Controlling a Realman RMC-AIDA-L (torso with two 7-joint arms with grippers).
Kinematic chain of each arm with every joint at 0, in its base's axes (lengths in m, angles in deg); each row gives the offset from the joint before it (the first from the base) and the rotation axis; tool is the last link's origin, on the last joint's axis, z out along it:
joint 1: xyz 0 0 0.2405 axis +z
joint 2: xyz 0 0 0 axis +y
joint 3: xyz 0 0 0.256 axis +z
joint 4: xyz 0 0 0 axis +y
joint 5: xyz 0 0 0.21 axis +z
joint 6: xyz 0 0 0 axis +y
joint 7: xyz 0 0 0.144 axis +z
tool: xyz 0 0 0
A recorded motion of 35 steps. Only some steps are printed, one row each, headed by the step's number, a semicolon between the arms.
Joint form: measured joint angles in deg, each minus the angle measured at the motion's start. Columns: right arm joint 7, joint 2, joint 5, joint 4, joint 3, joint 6, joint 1; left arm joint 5, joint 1, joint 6, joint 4, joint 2, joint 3, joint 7.
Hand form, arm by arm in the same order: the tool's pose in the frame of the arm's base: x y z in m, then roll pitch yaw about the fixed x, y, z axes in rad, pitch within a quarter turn. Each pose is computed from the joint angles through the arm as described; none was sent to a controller.
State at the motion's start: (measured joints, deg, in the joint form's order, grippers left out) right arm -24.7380 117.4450 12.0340 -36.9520 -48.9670 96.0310 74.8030; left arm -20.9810 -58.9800 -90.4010 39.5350 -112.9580 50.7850 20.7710
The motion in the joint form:
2: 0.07 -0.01 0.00 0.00 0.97 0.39 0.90; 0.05 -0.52 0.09 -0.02 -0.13 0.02 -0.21
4: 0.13 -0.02 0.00 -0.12 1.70 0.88 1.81; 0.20 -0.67 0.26 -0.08 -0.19 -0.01 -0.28
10: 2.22 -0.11 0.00 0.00 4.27 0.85 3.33; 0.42 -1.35 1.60 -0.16 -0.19 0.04 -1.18
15: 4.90 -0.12 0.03 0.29 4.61 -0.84 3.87; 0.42 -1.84 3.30 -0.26 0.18 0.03 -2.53
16: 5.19 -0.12 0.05 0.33 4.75 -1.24 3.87; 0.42 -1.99 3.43 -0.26 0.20 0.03 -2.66
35: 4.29 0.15 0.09 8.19 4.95 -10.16 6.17; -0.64 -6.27 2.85 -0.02 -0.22 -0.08 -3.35
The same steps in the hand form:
2: 0.0836 0.4231 -0.0045 -2.7103 -0.3074 -1.0209; -0.1830 0.4195 0.0237 -2.7153 0.0879 1.2623
4: 0.0766 0.4236 -0.0037 -2.7202 -0.3043 -1.0115; -0.1823 0.4201 0.0232 -2.7131 0.0867 1.2608
10: 0.0650 0.4264 -0.0024 -2.7396 -0.2620 -1.0334; -0.1780 0.4254 0.0234 -2.7009 0.0629 1.2552
15: 0.0608 0.4307 -0.0034 -2.7267 -0.2182 -1.0615; -0.1752 0.4321 0.0266 -2.6867 0.0241 1.2572
16: 0.0606 0.4317 -0.0035 -2.7261 -0.2092 -1.0646; -0.1741 0.4330 0.0268 -2.6857 0.0209 1.2557
35: 0.0597 0.4386 -0.0283 -2.7244 -0.1867 -1.0287; -0.1376 0.4423 0.0229 -2.7116 0.0200 1.1920

